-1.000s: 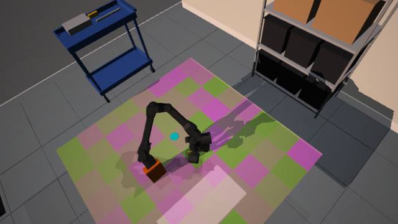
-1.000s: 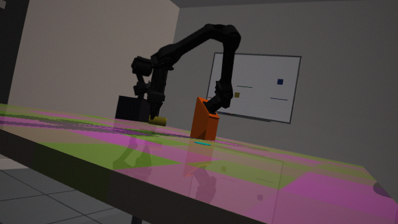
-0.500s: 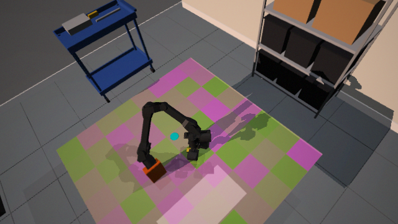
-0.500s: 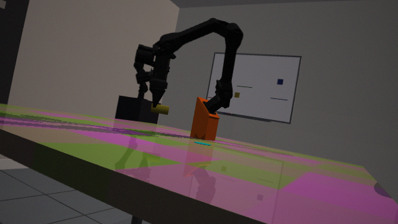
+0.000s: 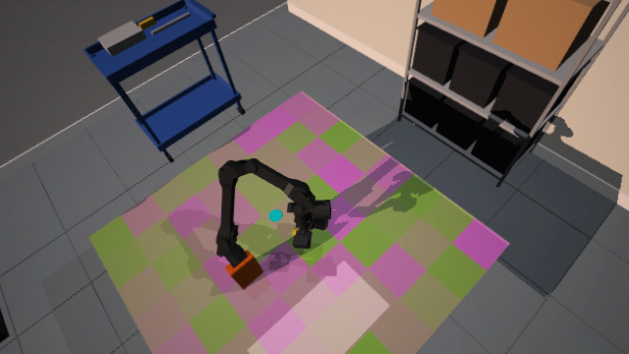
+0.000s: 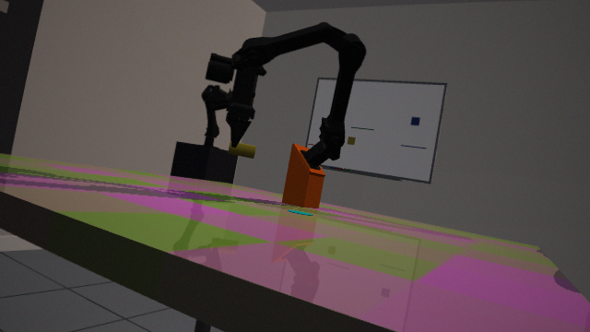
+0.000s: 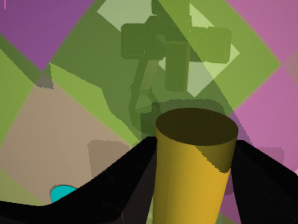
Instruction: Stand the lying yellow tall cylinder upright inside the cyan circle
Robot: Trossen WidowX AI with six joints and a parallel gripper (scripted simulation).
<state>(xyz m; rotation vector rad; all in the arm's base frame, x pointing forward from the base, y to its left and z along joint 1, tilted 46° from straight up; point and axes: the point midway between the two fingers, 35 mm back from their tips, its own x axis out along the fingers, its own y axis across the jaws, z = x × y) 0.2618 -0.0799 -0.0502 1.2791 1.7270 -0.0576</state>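
Right now my gripper tip is 20 mm past the cyan circle, 220 mm to the right of it and 130 mm above it. The rest, counted from my gripper tip: yellow cylinder 10 mm behind, 20 mm to the left.
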